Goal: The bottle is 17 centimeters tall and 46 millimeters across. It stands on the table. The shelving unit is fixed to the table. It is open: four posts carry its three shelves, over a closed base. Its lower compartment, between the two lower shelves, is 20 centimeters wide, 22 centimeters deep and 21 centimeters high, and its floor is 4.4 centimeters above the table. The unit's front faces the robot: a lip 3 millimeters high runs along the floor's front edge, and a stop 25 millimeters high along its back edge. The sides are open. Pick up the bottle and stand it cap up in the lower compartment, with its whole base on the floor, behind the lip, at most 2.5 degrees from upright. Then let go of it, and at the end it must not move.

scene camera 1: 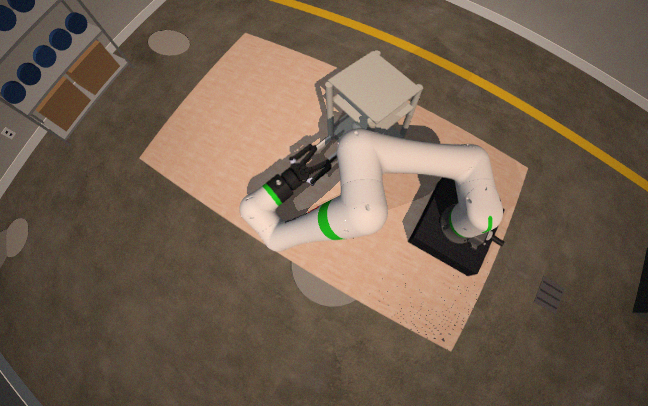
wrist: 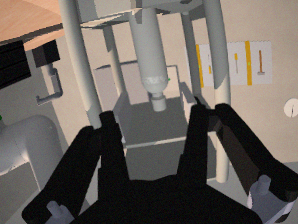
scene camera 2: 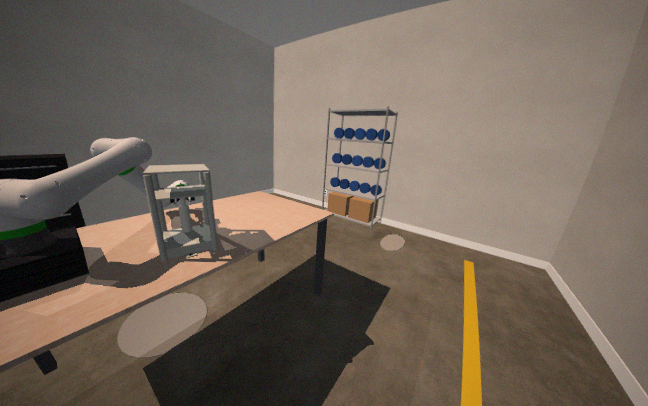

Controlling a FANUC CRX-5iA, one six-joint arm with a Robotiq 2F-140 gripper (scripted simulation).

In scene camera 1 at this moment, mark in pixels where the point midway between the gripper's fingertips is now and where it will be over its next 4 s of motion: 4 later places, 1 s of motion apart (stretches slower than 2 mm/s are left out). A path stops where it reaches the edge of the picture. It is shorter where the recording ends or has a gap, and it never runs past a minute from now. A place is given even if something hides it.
My gripper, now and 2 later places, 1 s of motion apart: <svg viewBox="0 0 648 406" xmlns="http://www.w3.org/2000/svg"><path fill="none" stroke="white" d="M336 143L336 135L332 133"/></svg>
